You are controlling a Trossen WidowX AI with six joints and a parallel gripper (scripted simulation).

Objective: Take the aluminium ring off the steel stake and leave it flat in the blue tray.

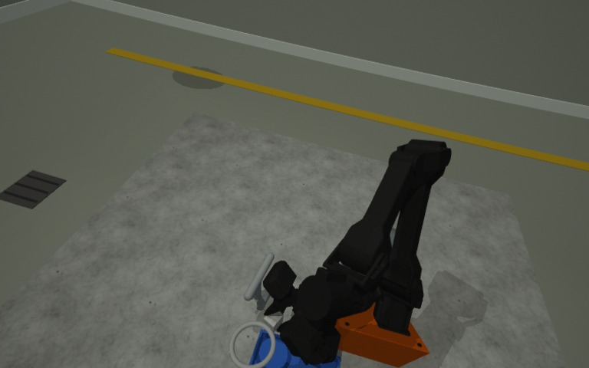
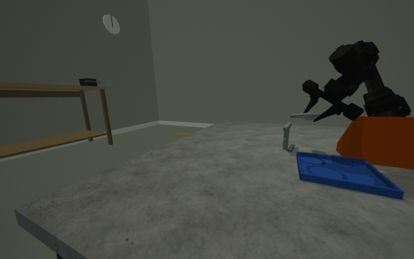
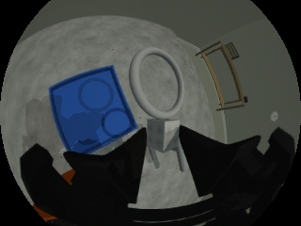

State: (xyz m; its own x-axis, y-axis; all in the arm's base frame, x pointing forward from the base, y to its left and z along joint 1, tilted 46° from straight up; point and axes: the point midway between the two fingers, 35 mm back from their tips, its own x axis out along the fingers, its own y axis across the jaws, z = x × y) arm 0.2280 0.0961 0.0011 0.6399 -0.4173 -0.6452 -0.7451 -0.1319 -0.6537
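My gripper tip is 2 cm short of the aluminium ring, 4 cm to the right of it and 1 cm below it. From my gripper tip the other things lie so: blue tray: 7 cm behind, 9 cm to the left, 15 cm below.
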